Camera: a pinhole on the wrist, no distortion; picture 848 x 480 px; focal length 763.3 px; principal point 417.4 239.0 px. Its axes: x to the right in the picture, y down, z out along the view. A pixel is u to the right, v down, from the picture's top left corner.
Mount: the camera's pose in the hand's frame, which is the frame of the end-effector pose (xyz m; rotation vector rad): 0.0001 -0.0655 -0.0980 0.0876 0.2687 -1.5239
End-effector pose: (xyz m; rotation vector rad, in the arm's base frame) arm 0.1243 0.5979 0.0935 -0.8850 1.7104 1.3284
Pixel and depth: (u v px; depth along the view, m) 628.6 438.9 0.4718
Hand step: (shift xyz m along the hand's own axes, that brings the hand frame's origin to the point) 0.1820 -0.2918 0.3151
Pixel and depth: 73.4 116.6 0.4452
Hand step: -0.0226 0.0268 0.3863
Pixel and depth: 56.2 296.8 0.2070
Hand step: 0.0379 -0.0156 0.1228
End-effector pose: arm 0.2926 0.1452 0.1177 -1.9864 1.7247 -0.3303
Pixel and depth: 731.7 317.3 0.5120
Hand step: 0.1182 -0.3825 0.3435
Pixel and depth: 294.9 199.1 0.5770
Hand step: 0.0366 -0.1058 0.4846
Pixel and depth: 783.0 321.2 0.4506
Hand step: 0.1070 -0.3738 0.2834
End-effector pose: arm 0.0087 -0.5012 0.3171 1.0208 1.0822 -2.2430
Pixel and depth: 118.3 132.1 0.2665
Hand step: -0.0078 -0.0253 0.1877
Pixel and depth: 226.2 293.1 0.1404
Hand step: 0.0258 -0.0621 0.0447
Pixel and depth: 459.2 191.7 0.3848
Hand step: 0.0227 -0.1732 0.2721
